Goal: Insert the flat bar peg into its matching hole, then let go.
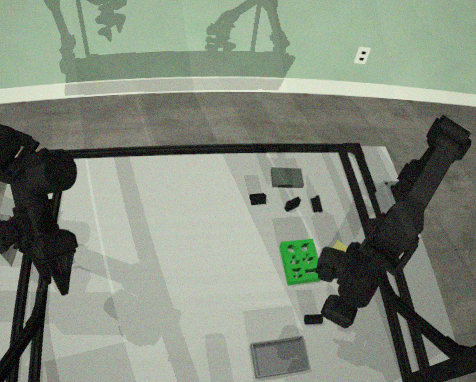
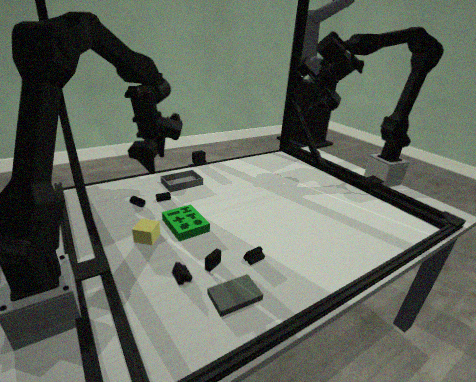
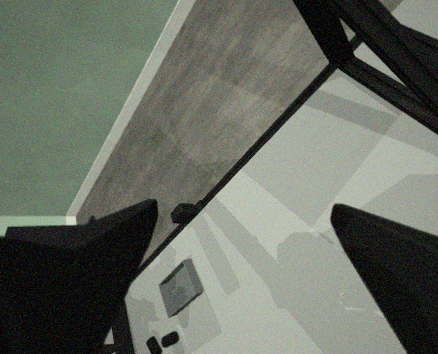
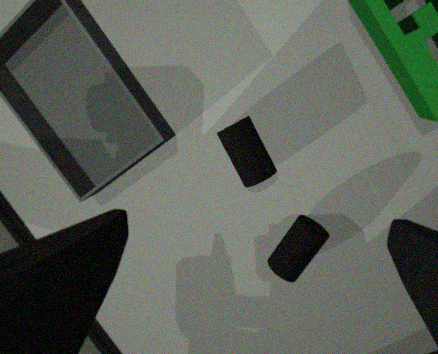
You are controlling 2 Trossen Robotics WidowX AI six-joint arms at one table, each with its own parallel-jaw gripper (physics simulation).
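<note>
The green hole board (image 1: 285,262) (image 2: 195,233) (image 4: 395,57) lies flat; its straight slot shows at one corner. A thin black peg (image 1: 292,203) (image 2: 213,260) looks like a flat plate. A rectangular black peg (image 1: 313,319) (image 2: 163,196) (image 4: 247,151) and a rounded one (image 2: 137,201) (image 4: 298,248) lie between board and tray. I cannot tell for certain which is the flat bar. My right gripper (image 1: 328,288) (image 2: 156,164) (image 4: 257,227) is open and empty, hanging above those last two pegs. My left gripper (image 1: 56,287) (image 3: 243,209) is open and empty, raised at its own side.
A grey tray (image 1: 254,361) (image 2: 182,186) (image 4: 122,70) stands beyond the pegs. A yellow block (image 1: 340,246) (image 2: 146,231) is beside the board. Two more black pegs (image 1: 257,199) (image 2: 182,273) and a grey slab (image 1: 287,177) (image 2: 235,295) lie on the other side. Black frame bars edge the table.
</note>
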